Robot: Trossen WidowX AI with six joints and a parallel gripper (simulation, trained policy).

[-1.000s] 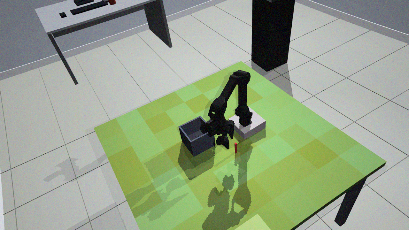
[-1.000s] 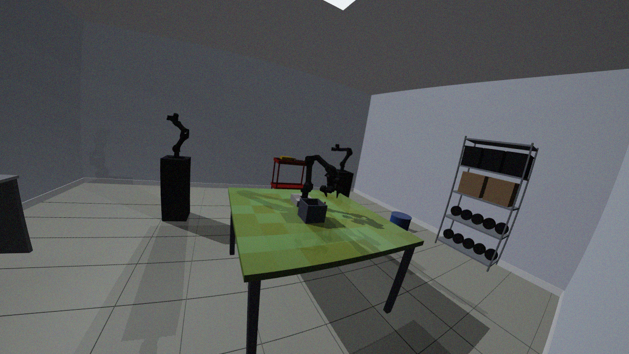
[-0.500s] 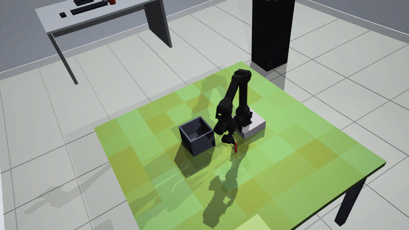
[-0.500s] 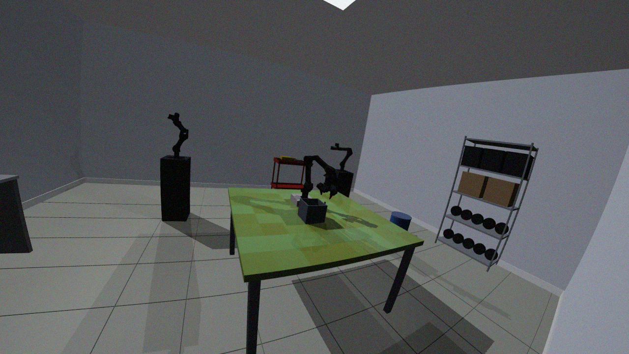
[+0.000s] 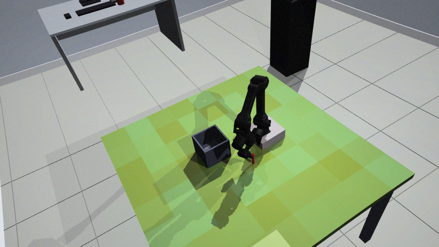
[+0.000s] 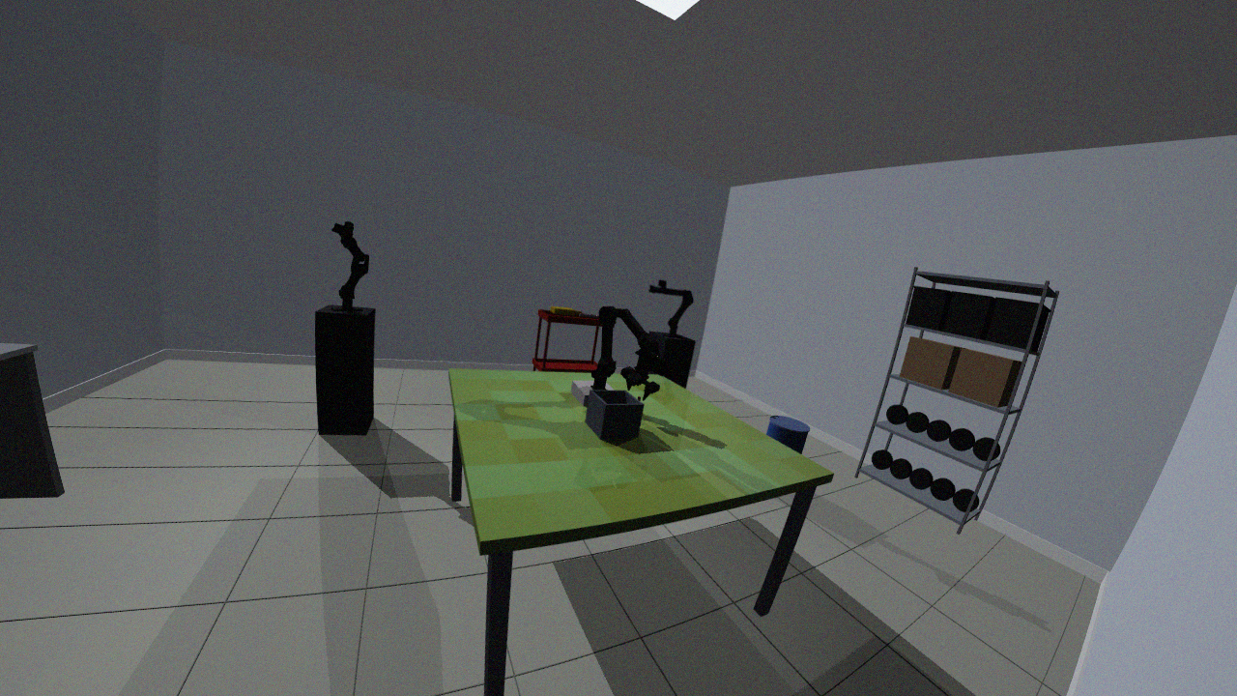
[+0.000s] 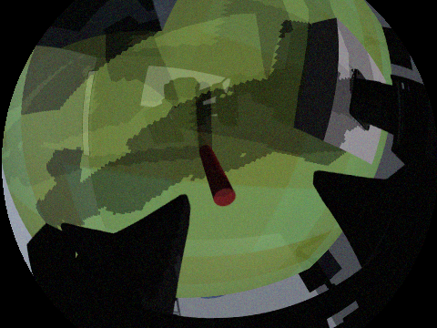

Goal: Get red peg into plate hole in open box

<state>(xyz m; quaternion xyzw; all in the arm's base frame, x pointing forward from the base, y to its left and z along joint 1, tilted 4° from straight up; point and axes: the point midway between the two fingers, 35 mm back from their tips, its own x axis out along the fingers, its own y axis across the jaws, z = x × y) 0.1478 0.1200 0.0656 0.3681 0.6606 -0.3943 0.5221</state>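
Now: the red peg 4 cm below my gripper tip, 2 cm ahead of it and 1 cm to the left of it. Round my gripper tip: grey plate 19 cm to the right, 18 cm ahead, 3 cm below.
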